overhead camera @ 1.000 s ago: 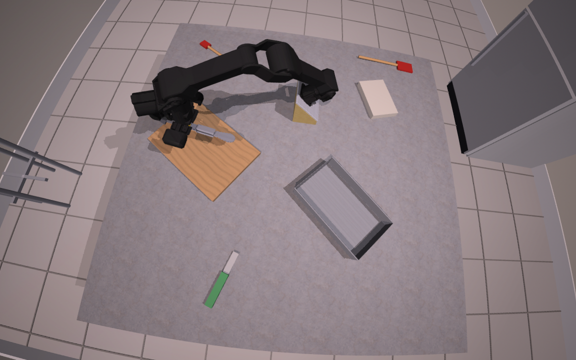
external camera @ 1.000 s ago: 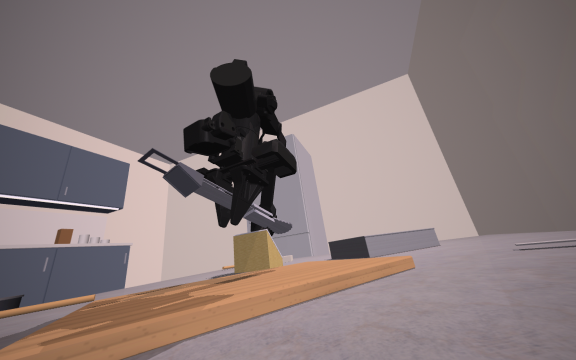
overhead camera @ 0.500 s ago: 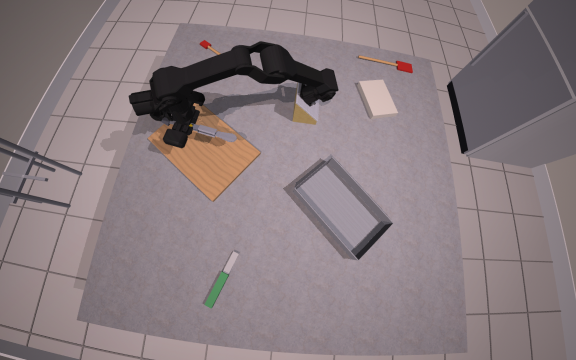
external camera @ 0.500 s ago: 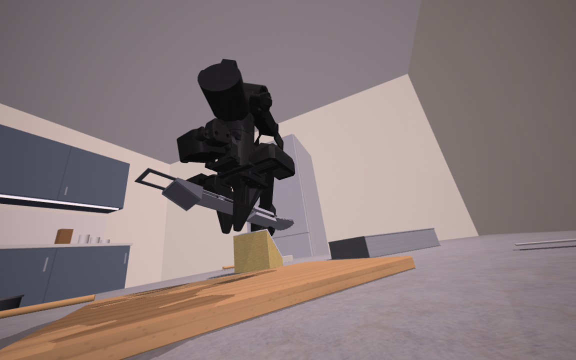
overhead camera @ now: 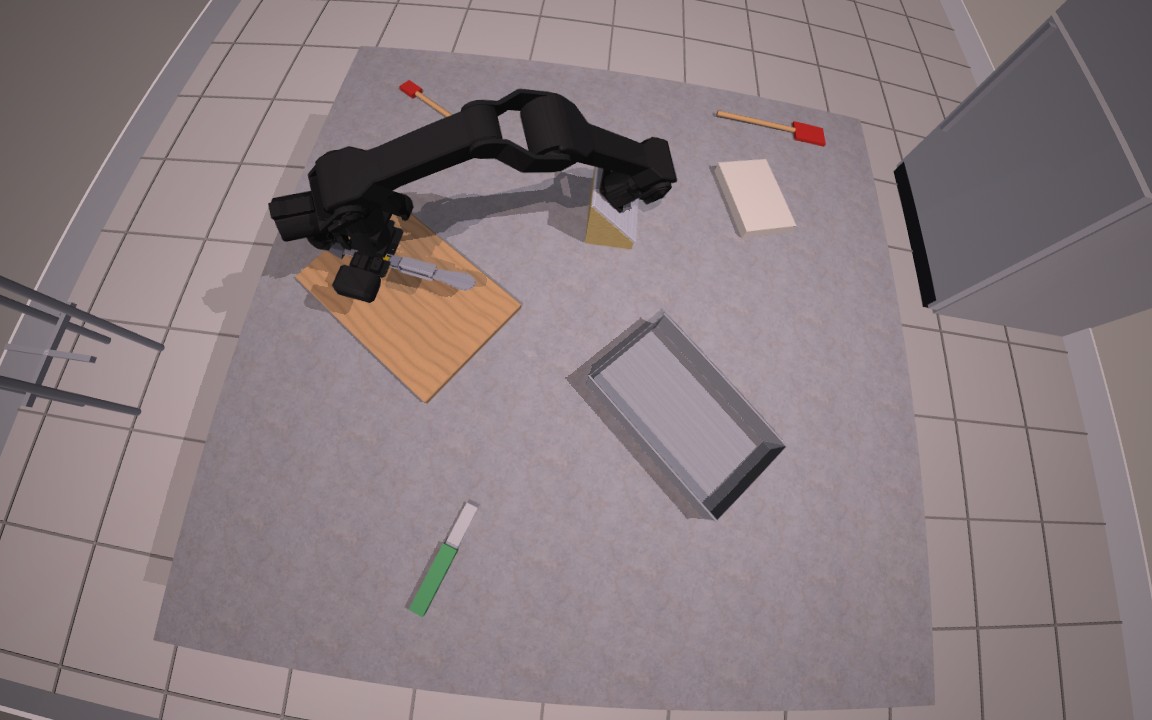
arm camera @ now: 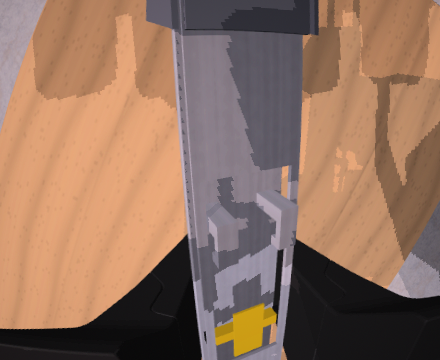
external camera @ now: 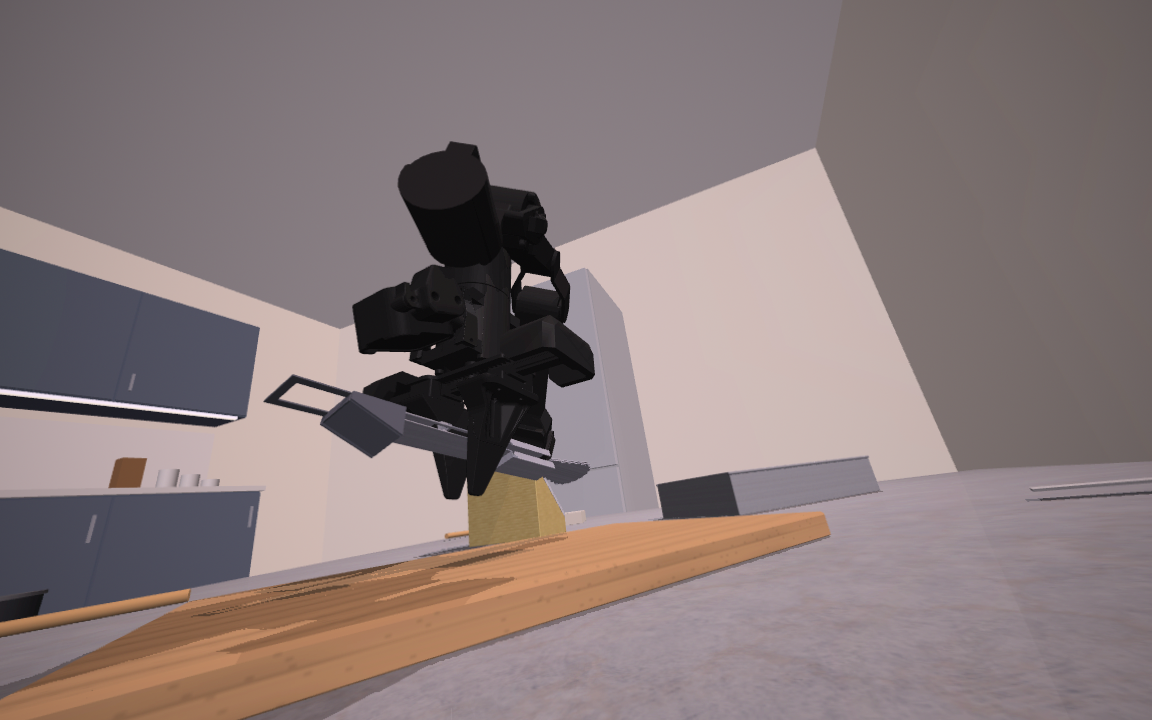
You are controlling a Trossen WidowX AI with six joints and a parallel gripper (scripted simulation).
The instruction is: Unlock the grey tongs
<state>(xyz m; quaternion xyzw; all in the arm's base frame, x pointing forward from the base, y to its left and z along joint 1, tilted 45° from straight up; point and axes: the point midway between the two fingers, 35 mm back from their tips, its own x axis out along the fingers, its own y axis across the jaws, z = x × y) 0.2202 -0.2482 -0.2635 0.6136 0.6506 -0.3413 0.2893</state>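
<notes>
Now: the yellow lock piece 40 mm above my gripper tip and 10 mm to the left of it. The rest, counted from my gripper tip: cream block 680 mm to the left, 350 mm behind, 40 mm below; roasting tin 550 mm to the left, 160 mm ahead, 30 mm below; wooden board 50 mm below, 30 mm to the left, 20 mm ahead.
</notes>
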